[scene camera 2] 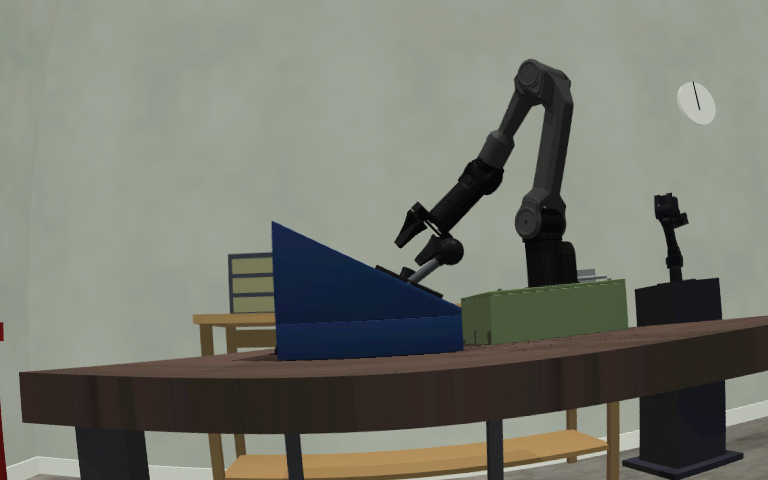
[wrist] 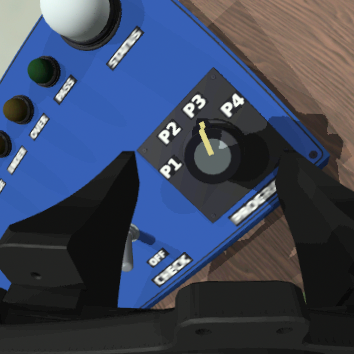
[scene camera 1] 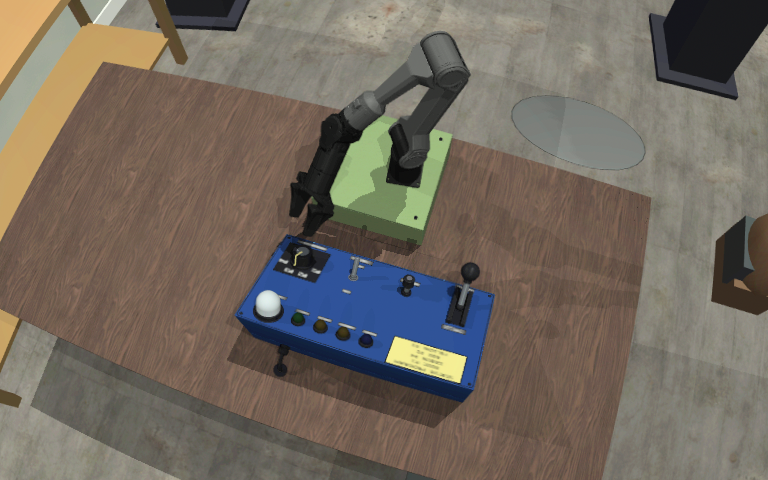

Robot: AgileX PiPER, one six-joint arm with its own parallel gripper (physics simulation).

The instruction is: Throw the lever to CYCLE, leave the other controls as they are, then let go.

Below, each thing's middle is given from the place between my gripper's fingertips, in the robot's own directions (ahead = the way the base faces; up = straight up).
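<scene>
Blue console (scene camera 1: 366,323): my gripper is now 9 cm above it, 14 cm short of it and 17 cm to the right of it.
</scene>
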